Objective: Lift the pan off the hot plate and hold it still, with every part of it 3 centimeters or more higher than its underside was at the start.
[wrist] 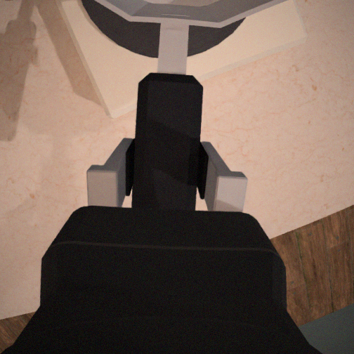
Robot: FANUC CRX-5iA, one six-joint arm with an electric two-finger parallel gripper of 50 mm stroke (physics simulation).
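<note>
The pan (145, 11) shows its grey, angular wall at the top edge of the wrist view, joined by a light metal neck to a thick black handle (169, 107) that runs toward me. My gripper (165, 157) is shut on the handle, with one dark pad against each side. The hot plate (260, 42), a cream slab with a dark round disc (135, 44), lies below and beyond the handle. The pan appears to hang above the disc, apart from it. Most of the pan is cut off by the view, and its underside is hidden.
The hot plate stands on a pinkish, speckled table top (280, 150). The table's edge crosses the lower right, with brown wooden floor (320, 255) beyond it and a grey-green surface (332, 330) in the corner. Dark shadows fall on the table at the upper left.
</note>
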